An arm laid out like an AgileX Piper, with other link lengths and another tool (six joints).
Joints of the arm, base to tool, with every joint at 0 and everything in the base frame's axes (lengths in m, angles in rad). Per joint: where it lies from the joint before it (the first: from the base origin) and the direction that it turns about. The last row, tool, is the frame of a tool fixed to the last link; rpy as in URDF.
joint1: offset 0.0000 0.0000 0.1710 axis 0 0 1
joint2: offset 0.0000 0.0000 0.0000 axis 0 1 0
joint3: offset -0.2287 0.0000 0.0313 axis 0 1 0
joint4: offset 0.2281 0.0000 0.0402 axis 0.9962 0 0.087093
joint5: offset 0.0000 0.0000 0.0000 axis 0 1 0
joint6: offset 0.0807 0.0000 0.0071 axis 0.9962 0 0.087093
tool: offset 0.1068 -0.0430 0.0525 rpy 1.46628 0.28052 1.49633
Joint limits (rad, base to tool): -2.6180..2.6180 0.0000..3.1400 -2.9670..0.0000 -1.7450..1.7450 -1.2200..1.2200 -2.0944..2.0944
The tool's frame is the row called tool.
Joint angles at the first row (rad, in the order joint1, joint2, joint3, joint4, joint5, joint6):
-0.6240, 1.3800, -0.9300, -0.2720, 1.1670, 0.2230
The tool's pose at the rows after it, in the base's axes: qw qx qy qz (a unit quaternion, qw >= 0); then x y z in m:
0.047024, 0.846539, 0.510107, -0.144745, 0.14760, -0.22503, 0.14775
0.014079, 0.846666, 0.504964, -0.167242, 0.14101, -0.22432, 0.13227
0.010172, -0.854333, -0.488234, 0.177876, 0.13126, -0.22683, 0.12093
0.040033, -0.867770, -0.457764, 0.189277, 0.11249, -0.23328, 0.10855
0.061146, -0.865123, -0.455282, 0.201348, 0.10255, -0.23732, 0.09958
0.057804, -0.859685, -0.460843, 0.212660, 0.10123, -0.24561, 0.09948
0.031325, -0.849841, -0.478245, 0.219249, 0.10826, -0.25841, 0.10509
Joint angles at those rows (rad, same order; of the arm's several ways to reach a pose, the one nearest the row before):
-0.6240, 1.4520, -0.9260, -0.2790, 1.1810, 0.2630
-0.6240, 1.5190, -0.9250, -0.2930, 1.1960, 0.2870
-0.6530, 1.5670, -0.9250, -0.2940, 1.1990, 0.3030
-0.7190, 1.6210, -0.9250, -0.2980, 1.2010, 0.3150
-0.7520, 1.6630, -0.9250, -0.3140, 1.2020, 0.2990
-0.7640, 1.6830, -0.9380, -0.3460, 1.1960, 0.2900
-0.7650, 1.6830, -0.9540, -0.3890, 1.1660, 0.2710

